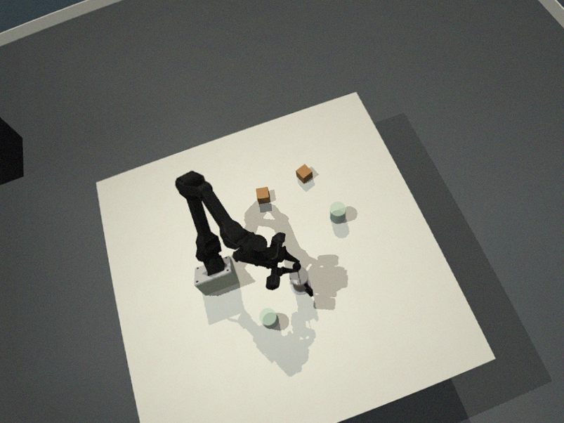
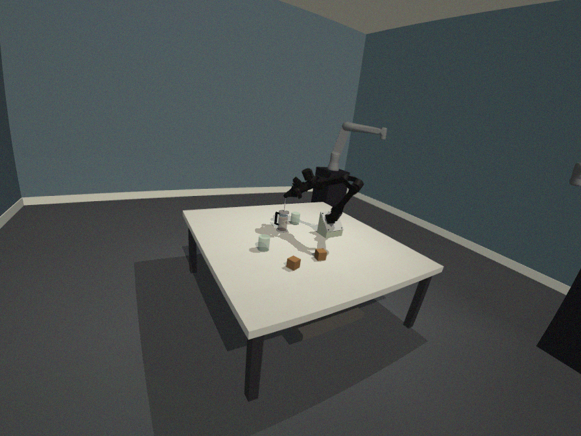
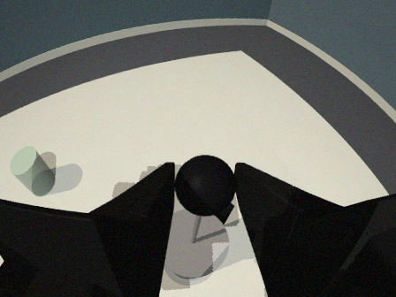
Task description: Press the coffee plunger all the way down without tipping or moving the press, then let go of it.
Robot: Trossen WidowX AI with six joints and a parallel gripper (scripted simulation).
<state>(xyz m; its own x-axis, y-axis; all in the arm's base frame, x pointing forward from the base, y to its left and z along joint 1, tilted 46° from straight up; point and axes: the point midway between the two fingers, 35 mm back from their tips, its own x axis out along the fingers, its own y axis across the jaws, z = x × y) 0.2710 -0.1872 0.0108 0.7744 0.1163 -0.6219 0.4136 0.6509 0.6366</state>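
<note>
Right now my gripper tip is 12 cm above the coffee press and 1 cm to the left of it.
</note>
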